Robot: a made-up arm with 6 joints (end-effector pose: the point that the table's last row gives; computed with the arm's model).
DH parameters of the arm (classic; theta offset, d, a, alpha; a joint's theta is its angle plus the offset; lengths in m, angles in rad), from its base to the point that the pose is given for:
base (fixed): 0.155 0 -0.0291 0
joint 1: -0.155 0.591 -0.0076 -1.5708
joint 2: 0.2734 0 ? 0
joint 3: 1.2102 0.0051 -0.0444 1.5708
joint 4: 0 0.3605 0.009 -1.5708
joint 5: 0 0.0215 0.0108 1.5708
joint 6: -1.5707 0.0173 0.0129 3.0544
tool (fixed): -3.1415 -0.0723 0 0
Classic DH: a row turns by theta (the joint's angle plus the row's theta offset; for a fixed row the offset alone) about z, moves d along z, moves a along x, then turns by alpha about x.
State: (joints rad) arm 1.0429 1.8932 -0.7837 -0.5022 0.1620 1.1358
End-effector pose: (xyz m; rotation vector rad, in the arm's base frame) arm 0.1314 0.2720 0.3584 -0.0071 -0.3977 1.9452
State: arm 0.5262 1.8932 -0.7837 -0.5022 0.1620 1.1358
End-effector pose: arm 0.2471 0.1568 0.3584 -0.1004 -0.3544 1.4351
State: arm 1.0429 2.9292 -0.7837 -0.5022 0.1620 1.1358
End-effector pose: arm -0.0502 -0.0394 0.1910 -0.0761 0.8204 1.8868
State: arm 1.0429 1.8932 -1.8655 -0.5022 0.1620 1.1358
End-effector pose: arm 0.2420 0.4618 0.7602 0.0692 -1.6259 1.5696
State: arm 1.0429 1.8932 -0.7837 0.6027 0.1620 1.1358
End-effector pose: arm 0.0996 0.3156 0.3716 0.4004 -0.2620 0.9013
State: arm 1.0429 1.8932 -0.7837 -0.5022 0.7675 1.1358
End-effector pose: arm 0.1232 0.2189 0.3715 -0.3526 0.2100 1.8431
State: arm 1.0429 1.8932 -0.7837 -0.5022 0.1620 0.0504
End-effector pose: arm 0.1438 0.2780 0.3639 -0.3822 -0.3573 2.9895
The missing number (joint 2, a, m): -0.1826
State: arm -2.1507 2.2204 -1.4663 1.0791 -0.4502 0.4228
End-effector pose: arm -0.3171 -0.4481 0.4698 -1.3585 -0.2723 -1.9415
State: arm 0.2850 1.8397 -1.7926 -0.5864 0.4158 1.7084
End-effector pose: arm 0.4726 0.1353 0.7380 -0.2004 -1.2268 0.5089
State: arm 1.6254 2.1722 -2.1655 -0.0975 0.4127 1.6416
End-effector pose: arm -0.0868 0.5593 0.7188 1.0235 -0.9227 1.4376
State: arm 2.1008 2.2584 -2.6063 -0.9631 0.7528 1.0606
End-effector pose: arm -0.2447 0.4743 0.8468 0.1691 -1.9402 2.2020
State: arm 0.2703 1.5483 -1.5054 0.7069 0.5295 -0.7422
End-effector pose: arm 0.4121 0.1695 0.7910 -0.6038 -1.2197 1.9008
